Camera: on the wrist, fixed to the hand. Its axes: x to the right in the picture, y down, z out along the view.
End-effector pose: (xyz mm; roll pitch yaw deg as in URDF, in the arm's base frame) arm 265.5 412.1 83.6 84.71 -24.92 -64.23
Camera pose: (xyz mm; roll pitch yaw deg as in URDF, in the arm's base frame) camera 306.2 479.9 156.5 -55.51 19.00 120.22
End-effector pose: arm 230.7 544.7 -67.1 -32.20 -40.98 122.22
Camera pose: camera 161.9 569.0 -146.1 53.75 39.49 -67.03
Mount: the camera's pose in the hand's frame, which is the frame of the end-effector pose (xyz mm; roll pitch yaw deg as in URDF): -8.6 90.1 -58.1 27.76 -4.73 174.55
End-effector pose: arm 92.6 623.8 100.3 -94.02 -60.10 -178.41
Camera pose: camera 20.7 686.1 50.1 112.19 65.50 -8.92
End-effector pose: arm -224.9 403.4 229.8 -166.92 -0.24 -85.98
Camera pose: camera -326.2 405.1 266.0 -165.31 6.08 98.26
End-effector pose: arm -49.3 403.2 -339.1 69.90 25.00 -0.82
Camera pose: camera -28.6 488.4 -276.9 -43.80 -31.70 -177.79
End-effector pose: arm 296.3 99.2 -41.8 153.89 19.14 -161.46
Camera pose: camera 257.9 144.7 47.8 -128.63 -17.14 25.83
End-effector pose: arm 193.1 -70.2 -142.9 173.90 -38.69 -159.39
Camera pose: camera 209.4 25.1 -95.7 -141.13 42.56 28.64
